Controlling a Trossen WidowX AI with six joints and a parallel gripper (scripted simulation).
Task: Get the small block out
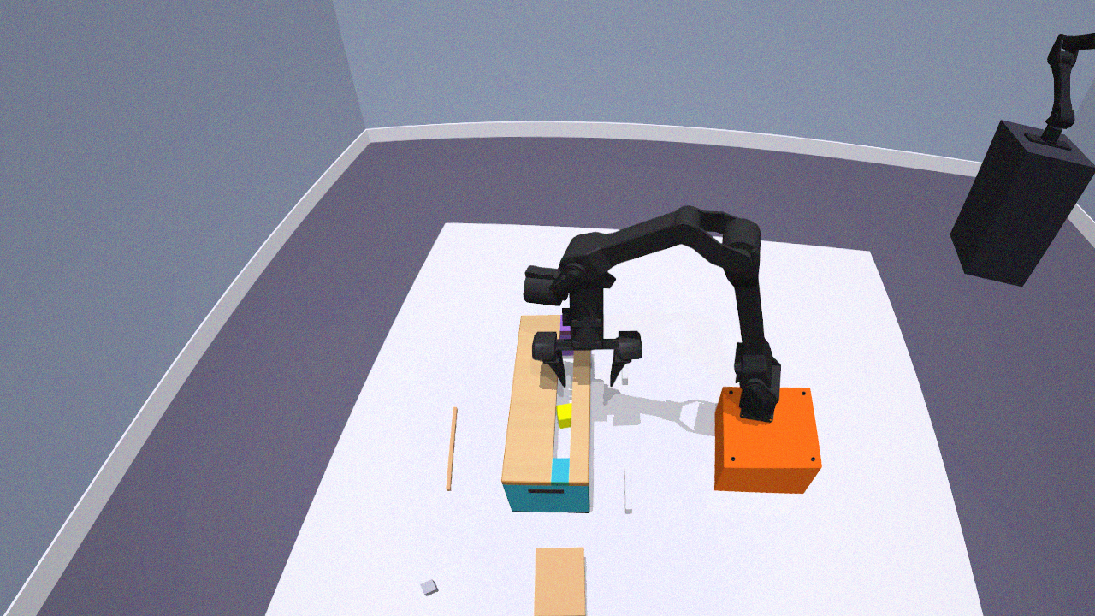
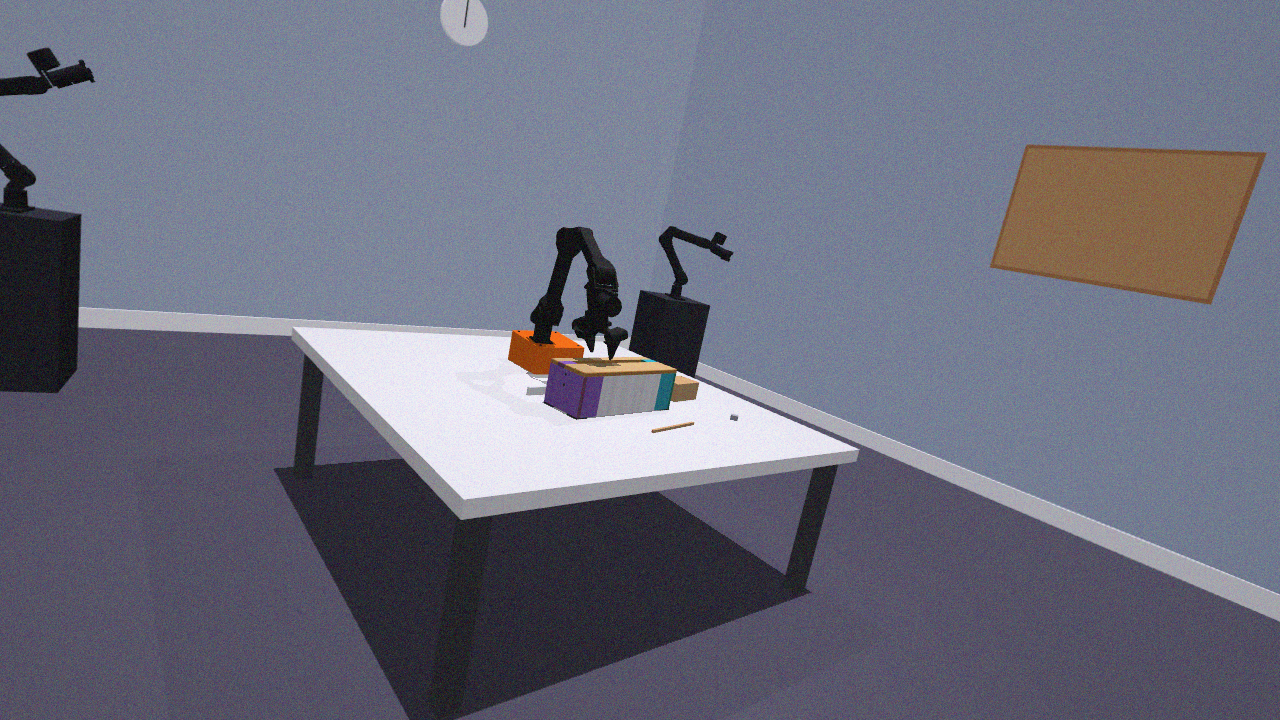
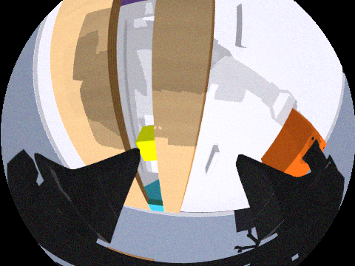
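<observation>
My gripper tip is 70 mm above the box, 30 mm short of it and 10 mm to the right of it. Also, from my gripper tip: small yellow block 50 mm below, 40 mm to the left, 30 mm ahead; then tan slab 340 mm to the left, 110 mm below, 60 mm behind; then thin wooden stick 240 mm ahead, 140 mm to the left, 130 mm below.
</observation>
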